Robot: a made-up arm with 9 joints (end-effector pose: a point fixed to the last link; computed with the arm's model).
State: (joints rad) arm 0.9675 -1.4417 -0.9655 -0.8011 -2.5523 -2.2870 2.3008 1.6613 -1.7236
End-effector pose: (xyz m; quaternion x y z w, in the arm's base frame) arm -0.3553 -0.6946 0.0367 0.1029 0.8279 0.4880 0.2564
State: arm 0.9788 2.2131 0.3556 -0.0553 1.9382 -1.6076 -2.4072 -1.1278 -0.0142
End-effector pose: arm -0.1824 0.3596 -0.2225 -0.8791 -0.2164 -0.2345 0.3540
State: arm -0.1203 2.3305 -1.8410 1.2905 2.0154 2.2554 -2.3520 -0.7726 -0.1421
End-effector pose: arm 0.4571 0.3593 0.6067 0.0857 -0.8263 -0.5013 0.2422
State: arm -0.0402 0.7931 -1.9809 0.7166 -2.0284 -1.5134 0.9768 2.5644 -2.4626
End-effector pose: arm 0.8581 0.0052 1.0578 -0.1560 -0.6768 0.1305 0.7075
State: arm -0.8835 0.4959 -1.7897 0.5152 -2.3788 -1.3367 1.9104 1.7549 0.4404
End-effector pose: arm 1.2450 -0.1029 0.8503 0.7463 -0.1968 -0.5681 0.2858
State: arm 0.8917 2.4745 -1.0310 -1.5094 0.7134 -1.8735 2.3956 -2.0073 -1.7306
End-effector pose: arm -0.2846 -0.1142 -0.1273 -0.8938 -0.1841 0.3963 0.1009
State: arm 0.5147 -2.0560 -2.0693 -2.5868 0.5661 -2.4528 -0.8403 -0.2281 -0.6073
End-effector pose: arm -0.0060 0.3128 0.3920 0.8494 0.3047 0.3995 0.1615
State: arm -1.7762 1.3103 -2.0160 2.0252 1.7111 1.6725 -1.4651 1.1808 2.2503
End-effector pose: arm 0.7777 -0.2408 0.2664 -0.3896 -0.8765 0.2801 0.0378
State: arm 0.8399 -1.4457 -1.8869 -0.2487 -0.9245 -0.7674 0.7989 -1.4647 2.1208
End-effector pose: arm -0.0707 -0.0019 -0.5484 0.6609 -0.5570 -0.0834 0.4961
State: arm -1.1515 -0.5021 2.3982 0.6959 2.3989 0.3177 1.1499 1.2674 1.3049
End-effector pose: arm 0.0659 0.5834 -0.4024 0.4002 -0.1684 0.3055 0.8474
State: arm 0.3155 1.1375 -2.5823 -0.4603 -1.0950 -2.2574 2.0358 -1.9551 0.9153
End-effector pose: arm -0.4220 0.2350 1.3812 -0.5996 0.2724 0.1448 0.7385
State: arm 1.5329 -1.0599 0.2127 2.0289 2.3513 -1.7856 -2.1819 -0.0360 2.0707
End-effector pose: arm 0.2426 -0.2309 0.1093 -0.5941 -0.8023 0.0575 0.0030
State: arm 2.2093 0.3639 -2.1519 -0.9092 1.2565 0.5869 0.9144 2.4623 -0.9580
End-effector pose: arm -0.7382 0.4794 0.0908 0.6163 0.0209 -0.0378 0.7863
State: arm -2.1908 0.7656 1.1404 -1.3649 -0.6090 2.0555 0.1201 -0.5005 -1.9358
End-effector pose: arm -0.0099 0.4161 0.0074 0.2115 -0.5157 0.8301 0.0164
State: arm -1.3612 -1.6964 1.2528 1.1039 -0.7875 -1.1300 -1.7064 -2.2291 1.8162
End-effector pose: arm 0.3151 -0.2464 0.6112 0.3238 0.4184 -0.7232 0.4440
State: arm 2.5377 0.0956 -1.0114 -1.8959 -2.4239 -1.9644 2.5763 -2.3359 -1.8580
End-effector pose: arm 0.3749 -0.2235 -0.6758 -0.6325 -0.3069 -0.2910 0.6489
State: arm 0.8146 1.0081 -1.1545 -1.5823 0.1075 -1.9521 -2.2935 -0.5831 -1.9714
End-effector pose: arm -0.5050 -0.1812 -0.0718 -0.3480 -0.7839 -0.3601 0.3671
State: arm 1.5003 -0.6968 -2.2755 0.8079 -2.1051 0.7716 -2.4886 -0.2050 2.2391
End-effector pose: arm -0.2206 -0.9794 0.3726 -0.7952 -0.5375 -0.2269 0.1653
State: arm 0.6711 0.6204 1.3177 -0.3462 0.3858 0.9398 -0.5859 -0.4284 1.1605
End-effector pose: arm 0.2819 -0.0680 0.9076 0.5868 0.1683 -0.7831 0.1189
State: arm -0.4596 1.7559 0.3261 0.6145 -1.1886 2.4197 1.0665 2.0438 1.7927
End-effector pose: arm -0.6585 0.1309 0.7143 -0.6227 0.3742 0.0014 0.6872
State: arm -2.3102 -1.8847 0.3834 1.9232 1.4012 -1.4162 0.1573 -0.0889 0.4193
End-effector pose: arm -0.2069 0.4029 -0.3361 0.1525 -0.3809 0.5277 0.7437
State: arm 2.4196 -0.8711 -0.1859 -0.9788 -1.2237 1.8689 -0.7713 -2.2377 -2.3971
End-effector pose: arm 0.0880 0.0781 -0.3788 0.6420 0.0474 0.5716 0.5088
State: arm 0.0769 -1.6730 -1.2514 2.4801 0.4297 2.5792 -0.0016 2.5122 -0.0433
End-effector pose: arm 0.3566 -0.4392 -0.4701 -0.6062 -0.3640 -0.6491 0.2804
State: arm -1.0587 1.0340 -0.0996 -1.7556 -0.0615 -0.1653 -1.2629 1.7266 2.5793
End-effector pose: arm -0.1136 0.2244 -0.4371 0.1515 -0.0592 -0.4821 0.8609
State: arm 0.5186 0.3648 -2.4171 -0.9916 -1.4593 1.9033 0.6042 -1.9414 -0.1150
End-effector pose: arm 0.5050 -0.6747 0.7832 0.3831 0.5607 0.7337 0.0238
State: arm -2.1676 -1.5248 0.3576 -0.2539 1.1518 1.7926 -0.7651 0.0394 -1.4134
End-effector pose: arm 0.2350 -0.0023 -0.3697 -0.1213 -0.0879 0.9850 0.0858
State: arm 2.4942 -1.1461 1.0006 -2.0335 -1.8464 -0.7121 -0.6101 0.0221 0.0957
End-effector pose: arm -0.5461 0.4179 -0.8362 -0.1848 -0.3270 0.6142 0.6940
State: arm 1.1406 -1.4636 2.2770 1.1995 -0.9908 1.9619 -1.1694 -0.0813 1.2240
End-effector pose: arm -0.0341 -0.5283 0.9649 0.5469 0.7809 0.2499 0.1689
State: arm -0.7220 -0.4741 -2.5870 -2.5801 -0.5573 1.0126 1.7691 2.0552 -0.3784
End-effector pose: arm 0.7025 0.0475 0.3869 0.7886 0.0736 -0.5203 0.3193
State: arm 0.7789 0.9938 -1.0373 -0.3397 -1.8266 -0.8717 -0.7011 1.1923 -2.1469
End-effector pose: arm -1.1431 0.3269 0.1038 -0.3842 0.2118 -0.8838 0.1625
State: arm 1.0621 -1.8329 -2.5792 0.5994 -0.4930 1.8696 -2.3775 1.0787 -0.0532
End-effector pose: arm 0.2351 0.1064 -0.2130 0.1803 -0.4302 0.6287 0.6222
